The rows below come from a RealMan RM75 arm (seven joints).
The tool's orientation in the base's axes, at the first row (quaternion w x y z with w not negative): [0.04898 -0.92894 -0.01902 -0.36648]
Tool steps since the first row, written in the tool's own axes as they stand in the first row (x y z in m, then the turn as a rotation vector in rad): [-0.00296 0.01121 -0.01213 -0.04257 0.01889 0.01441]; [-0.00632 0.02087 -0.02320 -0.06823 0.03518 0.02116]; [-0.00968 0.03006 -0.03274 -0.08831 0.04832 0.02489]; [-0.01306 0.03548 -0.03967 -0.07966 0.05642 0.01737]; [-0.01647 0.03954 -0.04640 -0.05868 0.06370 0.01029]
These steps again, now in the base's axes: [-0.00960 -0.01242 0.00593 -0.01997 -0.01725 -0.04099]; [-0.01888 -0.02319 0.01093 -0.03298 -0.03273 -0.06467]; [-0.02716 -0.03332 0.01486 -0.04418 -0.04539 -0.08210]; [-0.03395 -0.03944 0.01717 -0.04239 -0.05424 -0.07136]; [-0.04072 -0.04418 0.01942 -0.03135 -0.06224 -0.05245]
